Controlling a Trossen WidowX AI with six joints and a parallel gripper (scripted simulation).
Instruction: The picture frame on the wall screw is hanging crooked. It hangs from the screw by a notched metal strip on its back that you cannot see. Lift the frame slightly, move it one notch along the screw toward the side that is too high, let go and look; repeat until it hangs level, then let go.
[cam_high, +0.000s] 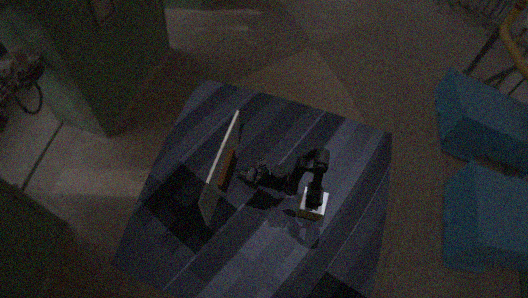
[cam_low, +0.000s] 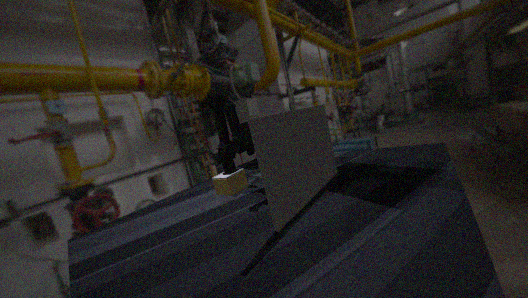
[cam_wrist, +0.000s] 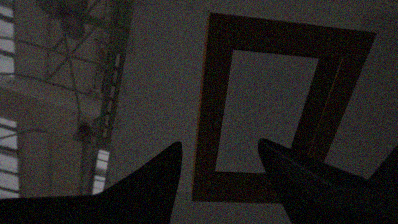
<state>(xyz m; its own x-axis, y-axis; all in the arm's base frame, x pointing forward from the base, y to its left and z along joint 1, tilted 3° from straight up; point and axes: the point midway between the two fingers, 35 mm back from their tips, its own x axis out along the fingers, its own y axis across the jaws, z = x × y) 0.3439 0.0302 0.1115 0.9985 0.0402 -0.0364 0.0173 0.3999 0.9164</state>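
Right now my gripper tip is 5 cm short of the picture frame, 5 cm above it and 1 cm to the left of it. Round my gripper tip: wall panel: 6 cm below, 6 cm ahead.
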